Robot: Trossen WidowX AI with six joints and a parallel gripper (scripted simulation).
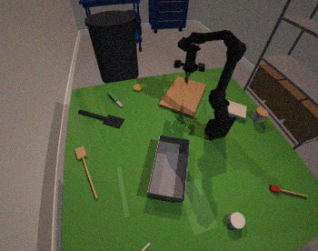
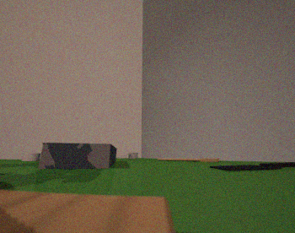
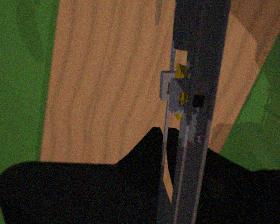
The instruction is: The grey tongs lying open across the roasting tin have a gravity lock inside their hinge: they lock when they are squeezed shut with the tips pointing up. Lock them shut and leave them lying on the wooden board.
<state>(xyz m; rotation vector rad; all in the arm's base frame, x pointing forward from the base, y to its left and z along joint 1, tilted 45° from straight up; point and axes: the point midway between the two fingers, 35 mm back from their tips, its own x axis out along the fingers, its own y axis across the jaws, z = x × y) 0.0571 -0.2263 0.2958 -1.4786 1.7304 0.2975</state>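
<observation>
The wooden board lies 150 mm below my gripper tip. From my gripper tip the other things lie so: pale block (280 mm behind, 210 mm to the left, 140 mm below); then grey roasting tin (260 mm ahead, 510 mm to the left, 120 mm below); then green-handled item (480 mm ahead, 50 mm to the right, 150 mm below).
</observation>
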